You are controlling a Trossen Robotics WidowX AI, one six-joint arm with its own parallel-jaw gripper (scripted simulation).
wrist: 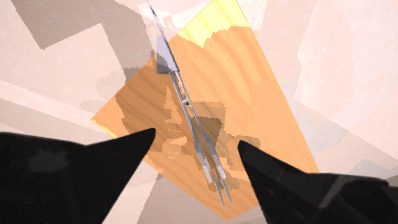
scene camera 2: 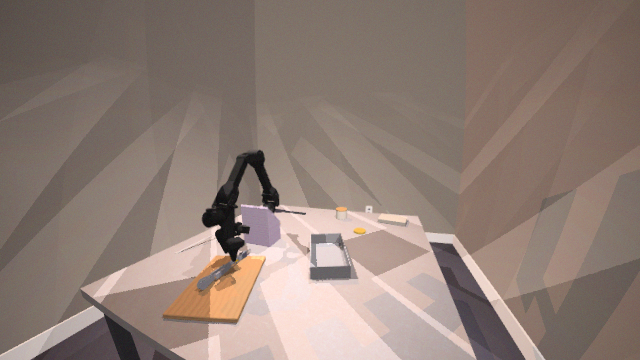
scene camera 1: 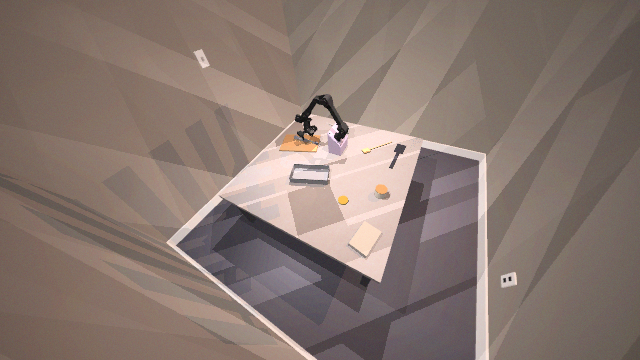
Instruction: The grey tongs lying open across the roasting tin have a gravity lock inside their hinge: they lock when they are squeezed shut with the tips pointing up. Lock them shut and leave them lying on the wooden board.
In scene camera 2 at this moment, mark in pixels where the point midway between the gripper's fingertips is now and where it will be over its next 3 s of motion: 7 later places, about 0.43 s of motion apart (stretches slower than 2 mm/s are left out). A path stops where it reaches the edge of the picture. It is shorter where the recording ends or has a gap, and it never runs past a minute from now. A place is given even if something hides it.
The gripper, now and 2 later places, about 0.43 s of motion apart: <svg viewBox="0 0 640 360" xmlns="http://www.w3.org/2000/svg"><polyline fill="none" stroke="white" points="230,257 230,251 231,244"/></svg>
